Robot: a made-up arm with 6 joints.
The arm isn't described. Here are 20 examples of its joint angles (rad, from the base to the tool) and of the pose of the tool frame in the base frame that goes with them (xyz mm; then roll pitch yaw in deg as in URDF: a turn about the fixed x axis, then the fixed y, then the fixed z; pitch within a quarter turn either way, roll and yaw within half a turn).
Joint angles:
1: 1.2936 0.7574 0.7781 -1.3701 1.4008 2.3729
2: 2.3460 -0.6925 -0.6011 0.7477 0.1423 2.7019
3: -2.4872 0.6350 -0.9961 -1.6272 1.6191 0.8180
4: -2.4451 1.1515 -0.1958 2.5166 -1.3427 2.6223
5: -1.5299 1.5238 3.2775 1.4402 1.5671 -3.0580
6: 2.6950 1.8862 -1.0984 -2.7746 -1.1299 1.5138
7: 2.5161 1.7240 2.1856 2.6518 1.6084 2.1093
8: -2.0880 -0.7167 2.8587 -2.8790 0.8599 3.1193
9: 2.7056 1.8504 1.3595 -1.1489 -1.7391 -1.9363
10: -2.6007 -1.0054 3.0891 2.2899 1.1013 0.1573
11: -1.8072 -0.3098 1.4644 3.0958 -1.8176 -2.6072
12: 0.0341 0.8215 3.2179 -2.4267 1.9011 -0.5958
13: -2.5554 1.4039 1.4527 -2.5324 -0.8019 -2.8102
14: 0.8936 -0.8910 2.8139 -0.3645 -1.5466 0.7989
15: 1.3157 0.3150 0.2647 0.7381 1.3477 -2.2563
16: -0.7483 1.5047 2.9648 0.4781 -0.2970 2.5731
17: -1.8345 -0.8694 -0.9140 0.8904 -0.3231 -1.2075
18: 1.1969 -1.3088 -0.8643 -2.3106 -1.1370 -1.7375
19: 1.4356 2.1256 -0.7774 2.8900 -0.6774 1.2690
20: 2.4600 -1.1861 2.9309 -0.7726 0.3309 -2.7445
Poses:
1: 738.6 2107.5 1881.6 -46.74 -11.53 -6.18
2: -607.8 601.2 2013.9 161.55 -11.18 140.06
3: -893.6 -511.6 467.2 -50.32 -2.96 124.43
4: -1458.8 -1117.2 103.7 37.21 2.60 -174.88
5: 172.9 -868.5 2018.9 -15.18 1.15 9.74
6: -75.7 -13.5 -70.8 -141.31 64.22 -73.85
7: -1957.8 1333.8 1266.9 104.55 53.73 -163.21
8: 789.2 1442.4 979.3 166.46 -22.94 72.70
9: -2252.0 911.9 77.9 -125.92 16.09 -94.38
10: 1197.3 610.8 268.5 16.84 1.63 -11.17
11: 157.5 679.8 2953.9 149.97 25.78 79.28
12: 90.1 -82.8 2270.2 -115.47 -17.76 -38.67
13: -2152.7 -1497.8 1354.2 -65.90 -38.51 -114.71
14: -1056.2 -1234.9 768.6 162.82 -50.97 -163.27
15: 376.1 1802.3 2112.9 56.82 -45.18 143.98
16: 938.3 -896.5 2247.5 -154.96 -67.17 -63.18
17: -227.0 -709.8 1650.3 16.03 13.99 -119.84
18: -18.6 206.4 1918.1 178.16 -47.14 148.72
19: 13.8 -59.0 -387.3 -50.25 50.71 -83.48
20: 1068.9 -826.8 -43.1 51.44 65.99 -5.18
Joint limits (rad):
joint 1: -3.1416..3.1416
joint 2: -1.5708..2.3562
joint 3: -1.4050..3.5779
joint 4: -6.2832..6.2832
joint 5: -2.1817..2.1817
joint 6: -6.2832..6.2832
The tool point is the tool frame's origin. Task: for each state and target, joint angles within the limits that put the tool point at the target. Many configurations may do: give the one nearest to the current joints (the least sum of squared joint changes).
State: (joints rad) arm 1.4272 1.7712 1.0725 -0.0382 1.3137 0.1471
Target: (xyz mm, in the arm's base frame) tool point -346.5 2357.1 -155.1
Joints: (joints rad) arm 1.7180 1.7799 0.9052 -0.0224 1.3920 0.1471
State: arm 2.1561 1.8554 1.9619 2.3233 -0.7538 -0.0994
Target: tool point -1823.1 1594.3 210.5
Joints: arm 2.4537 2.2659 2.1339 2.3291 -0.8299 -0.0994
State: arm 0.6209 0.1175 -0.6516 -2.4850 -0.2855 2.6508
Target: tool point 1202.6 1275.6 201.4
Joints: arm 0.8008 0.9644 -0.3260 -2.4918 -0.2990 2.6508
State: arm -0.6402 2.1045 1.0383 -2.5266 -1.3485 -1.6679
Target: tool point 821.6 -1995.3 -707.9
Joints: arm -1.2051 2.1912 1.2565 -2.6170 -0.8865 -1.6679
